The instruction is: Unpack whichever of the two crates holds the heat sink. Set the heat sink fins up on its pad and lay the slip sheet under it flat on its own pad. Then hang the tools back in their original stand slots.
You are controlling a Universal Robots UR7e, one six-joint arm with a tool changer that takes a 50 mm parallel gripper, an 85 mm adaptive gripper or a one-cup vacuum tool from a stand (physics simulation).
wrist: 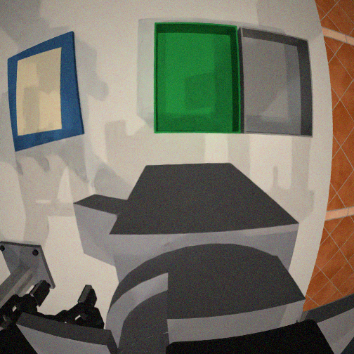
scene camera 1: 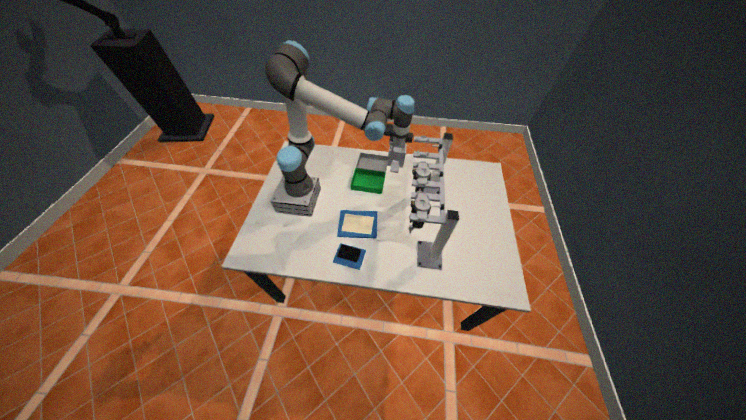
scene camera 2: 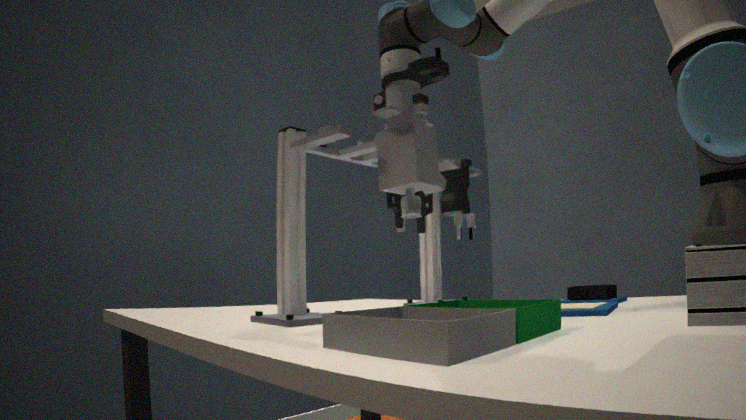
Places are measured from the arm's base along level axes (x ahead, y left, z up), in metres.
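Where they show: hand, tool point: (scene camera 2: 404,110); arm's base, link origin: (scene camera 1: 299,186) (scene camera 2: 744,243).
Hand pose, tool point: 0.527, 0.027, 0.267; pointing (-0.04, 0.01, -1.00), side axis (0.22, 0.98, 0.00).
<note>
Each offset is from my tool point to the top centre of the thing, as dx, dy, dz. "*": to the spot under its first point.
The arm carries the vacuum tool (scene camera 1: 394,168) (scene camera 2: 411,209), high above the table beside the stand (scene camera 1: 443,234) (scene camera 2: 291,224). Its cup points down with nothing on it; the wrist view shows its body but hides the cup. The black heat sink {-0.268, -0.403, -0.332} (scene camera 1: 348,253) (scene camera 2: 591,292) lies on the small blue pad {* -0.283, -0.455, -0.363} (scene camera 1: 346,264). Its fins are too blurred to make out. The cream slip sheet {-0.219, -0.227, -0.360} (scene camera 1: 358,224) (wrist: 39,92) lies flat on the larger blue pad {* -0.302, -0.234, -0.359} (scene camera 1: 340,224) (wrist: 71,90). The green crate {-0.128, +0.133, -0.329} (scene camera 1: 368,181) (scene camera 2: 540,320) (wrist: 195,28) is empty.
The grey crate (scene camera 1: 372,162) (scene camera 2: 391,336) (wrist: 306,90) touches the green crate and is empty. Two finger grippers hang in the stand: one {+0.047, -0.360, -0.008} (scene camera 2: 456,193) hangs clear, the other's fingers (scene camera 2: 422,213) show behind the vacuum tool. Stand arms jut toward the vacuum tool.
</note>
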